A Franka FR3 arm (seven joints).
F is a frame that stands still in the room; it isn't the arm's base.
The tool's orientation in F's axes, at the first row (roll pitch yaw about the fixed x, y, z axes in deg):
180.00 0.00 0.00
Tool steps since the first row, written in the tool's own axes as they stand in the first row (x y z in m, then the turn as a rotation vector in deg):
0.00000 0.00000 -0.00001 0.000 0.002 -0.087
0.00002 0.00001 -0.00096 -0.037 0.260 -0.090
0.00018 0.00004 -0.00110 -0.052 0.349 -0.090
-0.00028 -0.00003 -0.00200 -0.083 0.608 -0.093
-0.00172 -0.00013 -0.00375 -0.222 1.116 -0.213
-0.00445 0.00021 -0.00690 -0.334 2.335 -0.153
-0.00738 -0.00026 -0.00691 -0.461 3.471 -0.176
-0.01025 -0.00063 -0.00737 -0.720 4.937 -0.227
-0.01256 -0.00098 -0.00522 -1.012 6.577 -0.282
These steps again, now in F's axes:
0.00000 0.00000 0.00001 0.000 -0.002 0.087
0.00002 -0.00001 0.00096 -0.037 -0.260 0.090
0.00018 -0.00004 0.00110 -0.052 -0.349 0.090
-0.00028 0.00003 0.00200 -0.083 -0.608 0.093
-0.00172 0.00013 0.00375 -0.222 -1.116 0.213
-0.00445 -0.00021 0.00690 -0.334 -2.335 0.153
-0.00738 0.00026 0.00691 -0.461 -3.471 0.176
-0.01025 0.00063 0.00737 -0.720 -4.937 0.227
-0.01256 0.00098 0.00522 -1.012 -6.577 0.282

